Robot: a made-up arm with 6 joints. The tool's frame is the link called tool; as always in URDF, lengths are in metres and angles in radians.
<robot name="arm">
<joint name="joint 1" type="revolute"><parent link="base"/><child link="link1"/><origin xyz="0 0 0.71" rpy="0 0 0"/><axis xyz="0 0 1"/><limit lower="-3.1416" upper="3.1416"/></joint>
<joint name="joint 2" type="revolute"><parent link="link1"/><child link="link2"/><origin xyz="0.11 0 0" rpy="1.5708 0 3.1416"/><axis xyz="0 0 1"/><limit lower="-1.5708" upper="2.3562"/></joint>
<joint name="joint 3" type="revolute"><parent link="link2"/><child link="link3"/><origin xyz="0 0.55 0" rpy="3.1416 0 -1.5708"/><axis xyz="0 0 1"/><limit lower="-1.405" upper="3.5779"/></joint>
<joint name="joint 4" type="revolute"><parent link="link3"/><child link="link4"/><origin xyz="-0.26 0 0" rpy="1.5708 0 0"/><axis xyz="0 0 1"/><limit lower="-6.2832" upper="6.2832"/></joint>
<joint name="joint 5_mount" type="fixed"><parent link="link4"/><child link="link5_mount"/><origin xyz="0 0 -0.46" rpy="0 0 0"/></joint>
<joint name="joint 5" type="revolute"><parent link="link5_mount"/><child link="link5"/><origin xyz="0 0 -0.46" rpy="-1.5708 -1.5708 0"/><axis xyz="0 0 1"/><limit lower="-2.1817" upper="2.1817"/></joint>
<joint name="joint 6" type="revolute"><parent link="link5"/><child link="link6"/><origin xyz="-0.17 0 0" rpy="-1.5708 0 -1.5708"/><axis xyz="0 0 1"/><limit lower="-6.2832" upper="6.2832"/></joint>
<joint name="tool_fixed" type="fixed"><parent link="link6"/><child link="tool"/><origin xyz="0 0 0" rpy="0 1.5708 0"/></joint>
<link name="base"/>
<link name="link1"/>
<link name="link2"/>
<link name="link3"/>
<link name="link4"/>
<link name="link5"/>
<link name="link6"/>
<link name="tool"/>
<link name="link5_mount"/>
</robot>
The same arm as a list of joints. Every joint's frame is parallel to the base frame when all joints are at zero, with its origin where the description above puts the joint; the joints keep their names.
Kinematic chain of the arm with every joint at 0, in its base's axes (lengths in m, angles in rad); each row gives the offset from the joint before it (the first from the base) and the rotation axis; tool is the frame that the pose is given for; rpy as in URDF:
joint 1: xyz 0 0 0.71 axis +z
joint 2: xyz 0.11 0 0 axis +y
joint 3: xyz 0 0 0.55 axis -y
joint 4: xyz 0 0 0.26 axis -x
joint 5: xyz 0.92 0 0 axis -y
joint 6: xyz 0.17 0 0 axis -x
tool: xyz 0 0 0 rpy 0 0 0
Joint limits (rad, base to tool): -3.1416..3.1416 -1.5708..2.3562 -1.405..3.5779 -6.2832..6.2832 -2.1817..2.1817 -6.2832..6.2832

